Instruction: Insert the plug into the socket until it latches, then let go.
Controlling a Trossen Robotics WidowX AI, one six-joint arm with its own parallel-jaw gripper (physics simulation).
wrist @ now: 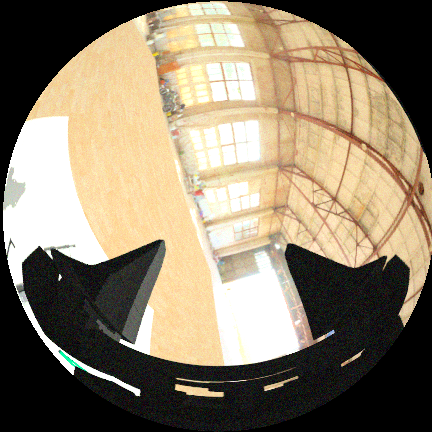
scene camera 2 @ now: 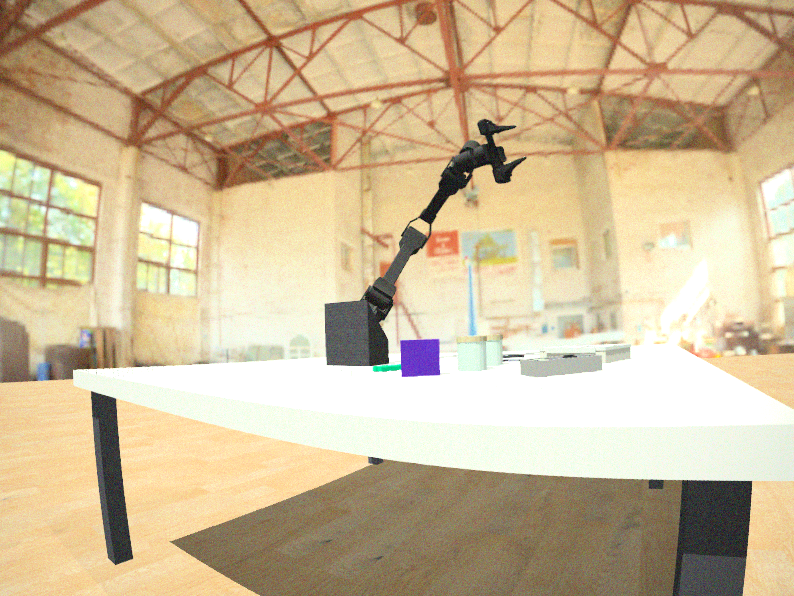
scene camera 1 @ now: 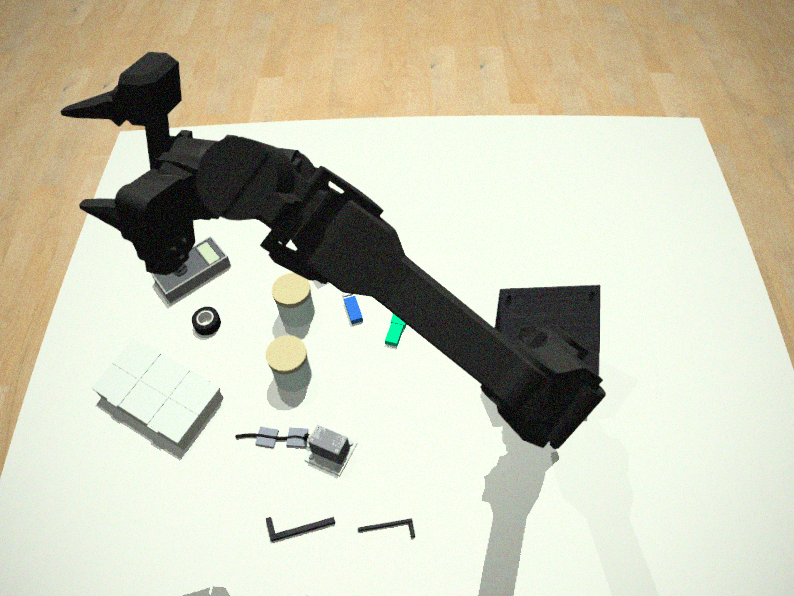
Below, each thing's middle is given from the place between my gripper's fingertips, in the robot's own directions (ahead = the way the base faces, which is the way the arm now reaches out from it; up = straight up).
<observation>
Now: the grey socket block (scene camera 1: 329, 450) 560 mm below my hand, 160 mm behind it and 20 mm to the left of it. From my hand the other things lie so: white tiled tray (scene camera 1: 174, 402) (570 mm below, 120 mm ahead, 80 mm to the right); purple cube (scene camera 2: 418, 357) (550 mm below, 350 mm to the right, 160 mm behind).
</observation>
